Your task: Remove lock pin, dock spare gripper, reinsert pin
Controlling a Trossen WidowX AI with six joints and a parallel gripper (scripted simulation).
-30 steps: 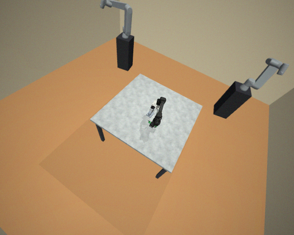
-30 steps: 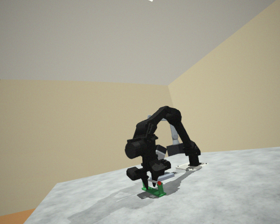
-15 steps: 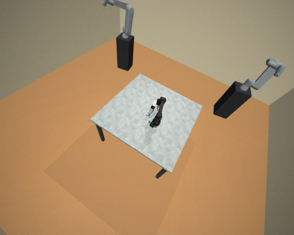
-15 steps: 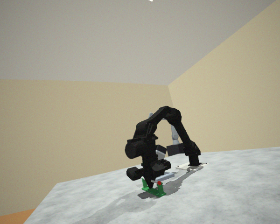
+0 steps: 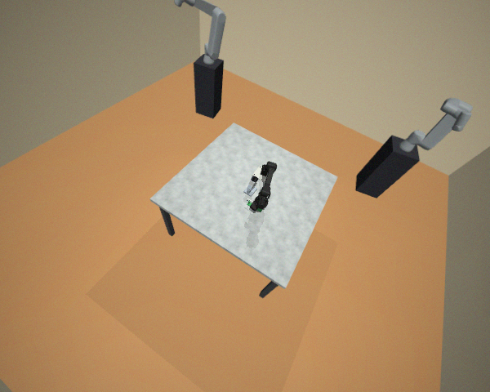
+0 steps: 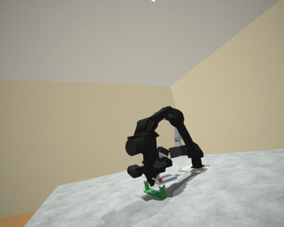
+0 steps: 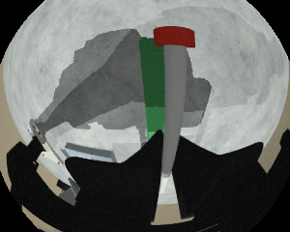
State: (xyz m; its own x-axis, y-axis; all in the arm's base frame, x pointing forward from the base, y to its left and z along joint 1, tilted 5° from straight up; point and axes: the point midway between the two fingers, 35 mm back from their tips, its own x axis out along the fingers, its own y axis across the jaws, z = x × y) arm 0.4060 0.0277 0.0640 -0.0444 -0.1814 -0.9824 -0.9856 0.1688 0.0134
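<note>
Right now the green cradle is 10 mm to the left of my gripper tip and 10 mm below it. The rest, counted from my gripper tip: spare gripper (150 mm behind, 80 mm to the right, 90 mm above); then mount socket (140 mm behind, 80 mm to the right, 20 mm above).
</note>
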